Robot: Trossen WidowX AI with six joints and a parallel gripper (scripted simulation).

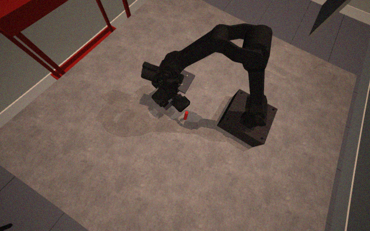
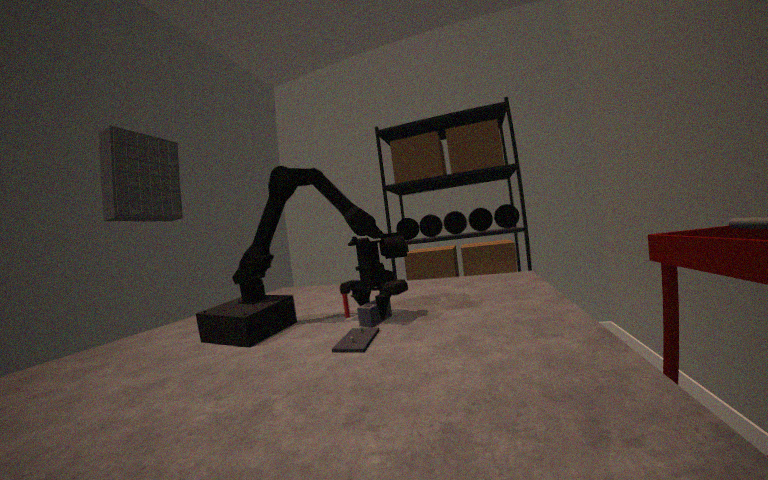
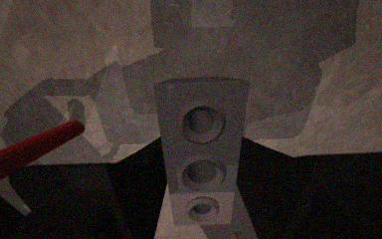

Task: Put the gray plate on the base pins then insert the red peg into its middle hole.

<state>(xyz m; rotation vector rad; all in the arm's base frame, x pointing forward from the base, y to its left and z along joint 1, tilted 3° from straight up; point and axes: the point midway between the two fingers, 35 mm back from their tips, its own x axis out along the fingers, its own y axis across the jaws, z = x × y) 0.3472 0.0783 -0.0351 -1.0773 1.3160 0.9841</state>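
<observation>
My gripper tip is now 13 cm to the left of the flat dark base. The rest, counted from my gripper tip: gray plate: 3 cm above; red peg: 10 cm behind, 3 cm to the left, 3 cm above.
</observation>
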